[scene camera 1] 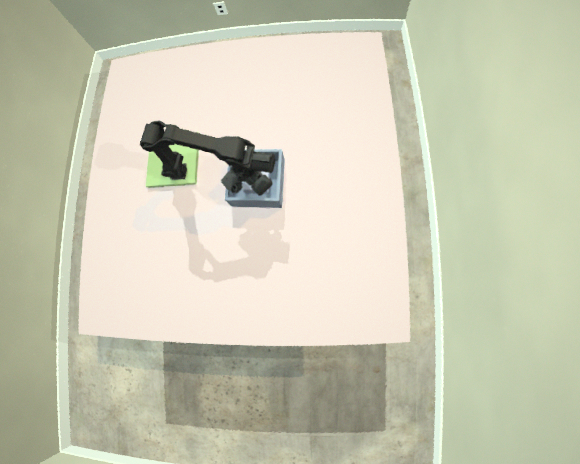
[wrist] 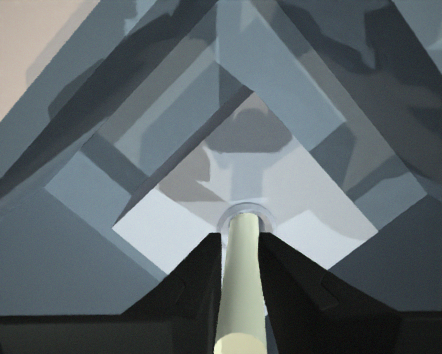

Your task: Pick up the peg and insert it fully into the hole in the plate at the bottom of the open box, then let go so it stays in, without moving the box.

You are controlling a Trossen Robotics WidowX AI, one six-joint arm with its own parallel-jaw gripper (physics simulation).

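Where they show: gripper, fingertip midpoint: (scene camera 1: 252, 178) (wrist: 239, 244); arm's base at its link origin: (scene camera 1: 178, 171).
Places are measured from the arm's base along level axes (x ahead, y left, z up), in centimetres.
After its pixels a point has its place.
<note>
The pale green-yellow peg (wrist: 242, 285) @(z 8.4, x 31.5, y -5.7 cm) is gripped between the two black fingers of my gripper (wrist: 239, 244) @(z 6.6, x 31.2, y -5.9 cm) (scene camera 1: 246, 192) in the wrist view. Its far end is at the ringed hole (wrist: 246, 206) @(z 3.5, x 30.8, y -5.6 cm) in the white plate (wrist: 150, 220) @(z 3.3, x 34.5, y -8.2 cm), covering most of the opening. How deep the end sits cannot be told. The plate lies at the bottom of the blue open box (scene camera 1: 255, 203) @(z 3.3, x 32.1, y -14.1 cm) (wrist: 70, 245) @(z 1.0, x 40.1, y -9.9 cm). In the scene view my gripper is over the box, and the peg cannot be made out there.
The arm stands on a green base plate (scene camera 1: 155, 177) @(z -0.1, x -10.0, y -1.9 cm) left of the box. The box walls rise around the plate on all sides. Box and base rest on a pale pink table top (scene camera 1: 340, 200) @(z -2.4, x 62.0, y -11.5 cm). Arm shadows fall across the box and table.
</note>
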